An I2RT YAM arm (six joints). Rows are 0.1 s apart.
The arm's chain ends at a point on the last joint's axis. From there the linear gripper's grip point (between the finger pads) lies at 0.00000 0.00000 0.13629 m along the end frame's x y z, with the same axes.
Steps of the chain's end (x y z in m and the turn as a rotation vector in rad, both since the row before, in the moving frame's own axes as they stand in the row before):
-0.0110 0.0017 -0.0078 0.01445 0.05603 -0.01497
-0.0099 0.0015 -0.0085 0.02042 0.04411 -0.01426
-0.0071 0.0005 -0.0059 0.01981 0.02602 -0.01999
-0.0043 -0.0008 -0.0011 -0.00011 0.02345 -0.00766
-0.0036 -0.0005 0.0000 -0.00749 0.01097 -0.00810
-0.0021 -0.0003 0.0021 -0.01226 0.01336 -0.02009
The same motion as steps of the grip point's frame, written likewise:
-0.0034 -0.0003 -0.0080 0.01445 0.05603 -0.01497
-0.0039 -0.0013 -0.0087 0.02042 0.04411 -0.01426
-0.0036 -0.0022 -0.0060 0.01981 0.02602 -0.01999
-0.0011 -0.0008 -0.0011 -0.00011 0.02345 -0.00766
-0.0021 0.0005 0.0000 -0.00749 0.01097 -0.00810
-0.0003 0.0014 0.0021 -0.01226 0.01336 -0.02009

